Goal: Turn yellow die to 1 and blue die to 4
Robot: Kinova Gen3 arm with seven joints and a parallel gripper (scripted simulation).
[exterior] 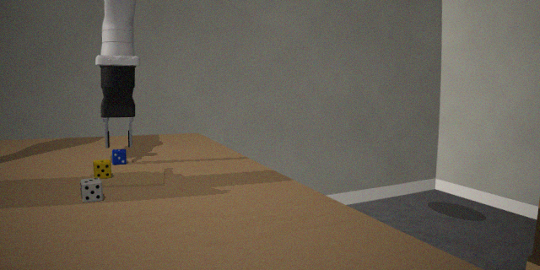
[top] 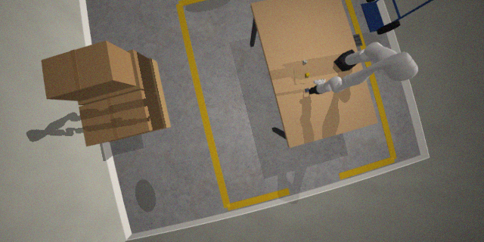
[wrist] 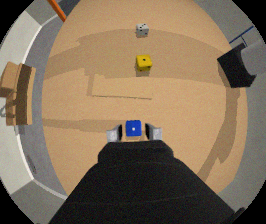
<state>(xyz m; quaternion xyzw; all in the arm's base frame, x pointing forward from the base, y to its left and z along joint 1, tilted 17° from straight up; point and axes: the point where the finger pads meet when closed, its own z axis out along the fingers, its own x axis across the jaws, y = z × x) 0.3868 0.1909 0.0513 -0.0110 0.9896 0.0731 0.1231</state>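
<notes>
The blue die is 40 mm below my hand. Also, from my hand: white die: 30 mm behind, 270 mm to the right, 40 mm below; tan mat: 20 mm ahead, 140 mm to the right, 50 mm below; yellow die: 20 mm behind, 140 mm to the right, 40 mm below.
</notes>
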